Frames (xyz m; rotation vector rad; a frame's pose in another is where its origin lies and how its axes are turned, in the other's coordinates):
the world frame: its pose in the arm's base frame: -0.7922 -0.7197 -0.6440 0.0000 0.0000 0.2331
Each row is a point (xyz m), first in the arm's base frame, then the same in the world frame.
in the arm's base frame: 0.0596 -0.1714 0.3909
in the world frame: 0.9554 0.3367 1.0349
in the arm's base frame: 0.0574 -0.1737 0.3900
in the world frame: 0.9527 0.3350 1.0340
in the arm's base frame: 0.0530 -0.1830 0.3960
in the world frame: 0.9463 0.3269 1.0400
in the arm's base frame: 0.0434 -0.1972 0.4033
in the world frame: 0.9337 0.3153 1.0473
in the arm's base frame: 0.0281 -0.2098 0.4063
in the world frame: 0.9159 0.3066 1.0503
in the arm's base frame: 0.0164 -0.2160 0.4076
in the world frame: 0.9031 0.3033 1.0516
